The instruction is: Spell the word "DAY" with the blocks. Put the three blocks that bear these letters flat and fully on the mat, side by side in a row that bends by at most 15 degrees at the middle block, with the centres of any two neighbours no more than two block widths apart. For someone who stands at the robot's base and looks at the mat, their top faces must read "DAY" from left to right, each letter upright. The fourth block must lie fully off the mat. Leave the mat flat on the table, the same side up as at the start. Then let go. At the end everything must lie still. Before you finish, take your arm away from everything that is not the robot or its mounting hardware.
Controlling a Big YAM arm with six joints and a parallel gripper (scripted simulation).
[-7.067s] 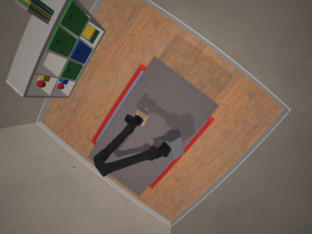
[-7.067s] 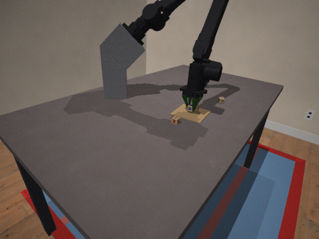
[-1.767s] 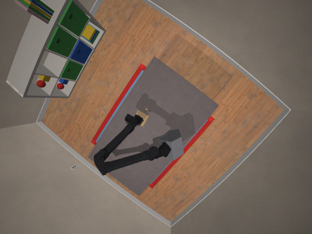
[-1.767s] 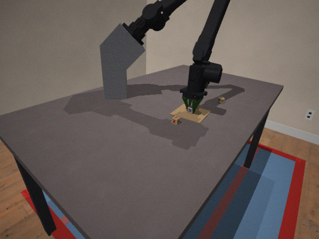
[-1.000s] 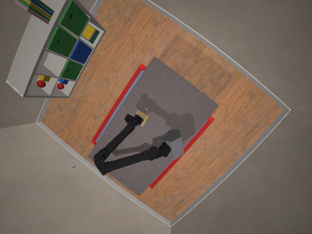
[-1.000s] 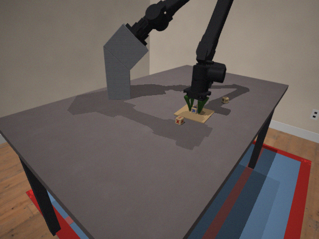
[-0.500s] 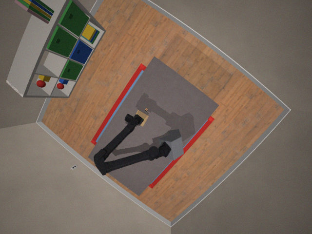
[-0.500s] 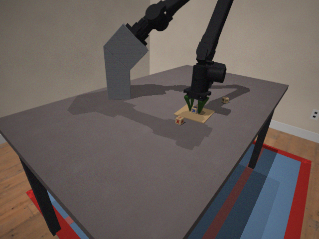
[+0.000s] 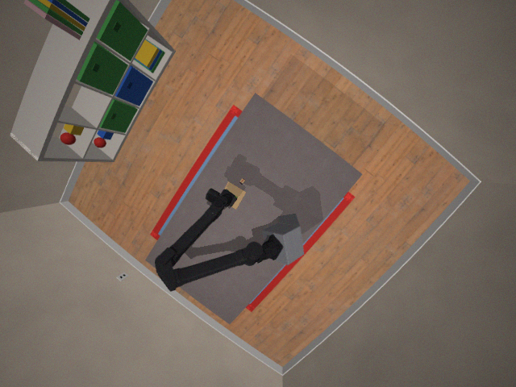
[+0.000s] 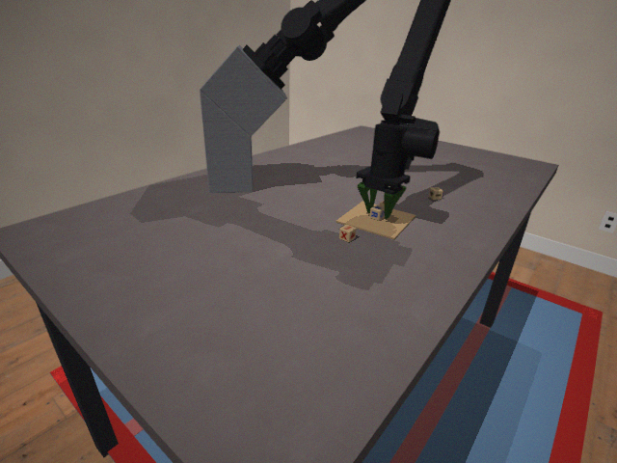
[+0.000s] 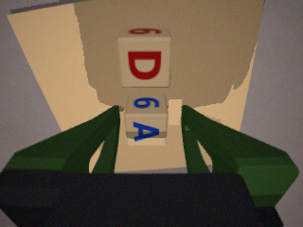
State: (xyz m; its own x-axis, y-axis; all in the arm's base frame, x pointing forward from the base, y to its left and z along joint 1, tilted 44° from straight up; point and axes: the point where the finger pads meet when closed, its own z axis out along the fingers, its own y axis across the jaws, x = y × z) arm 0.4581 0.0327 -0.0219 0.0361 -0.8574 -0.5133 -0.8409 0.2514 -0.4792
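My hand is 2 cm above the tan mat. Round my hand: wooden block 12 cm to the right, 1 cm below.
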